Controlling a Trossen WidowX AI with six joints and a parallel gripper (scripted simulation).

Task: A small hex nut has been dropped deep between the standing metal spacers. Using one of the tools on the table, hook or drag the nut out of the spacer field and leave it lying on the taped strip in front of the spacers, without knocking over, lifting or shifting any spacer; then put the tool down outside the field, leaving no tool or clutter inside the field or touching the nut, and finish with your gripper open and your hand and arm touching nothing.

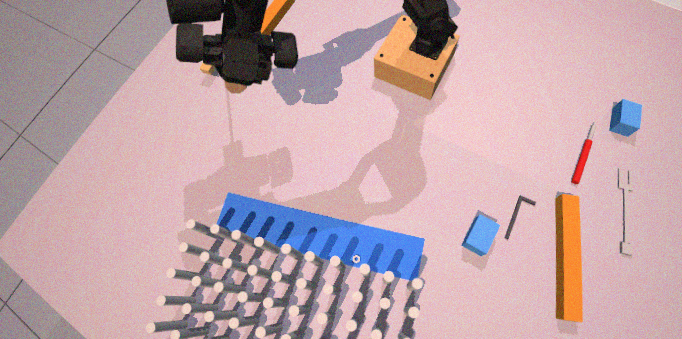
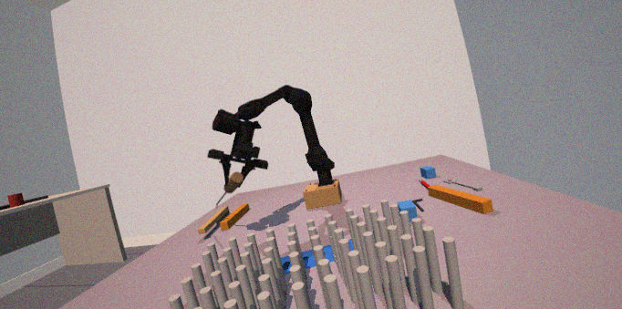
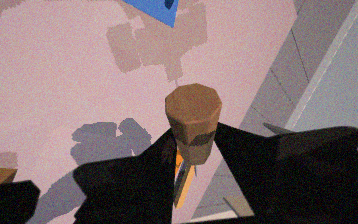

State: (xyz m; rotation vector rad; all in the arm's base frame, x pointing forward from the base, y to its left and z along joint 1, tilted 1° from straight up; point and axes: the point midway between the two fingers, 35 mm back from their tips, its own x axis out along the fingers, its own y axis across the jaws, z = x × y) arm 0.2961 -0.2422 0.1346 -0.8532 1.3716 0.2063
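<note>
Now: the tool with brown wooden handle 7 cm to the right of my gripper tip, 6 cm behind it and 4 cm below it. Also, from my gripper tip: blue taped strip (23 cm to the left, 18 cm below, 15 cm ahead); then red screwdriver (63 cm to the left, 27 cm behind, 17 cm below); then black hex key (56 cm to the left, 18 cm below, 8 cm behind).
</note>
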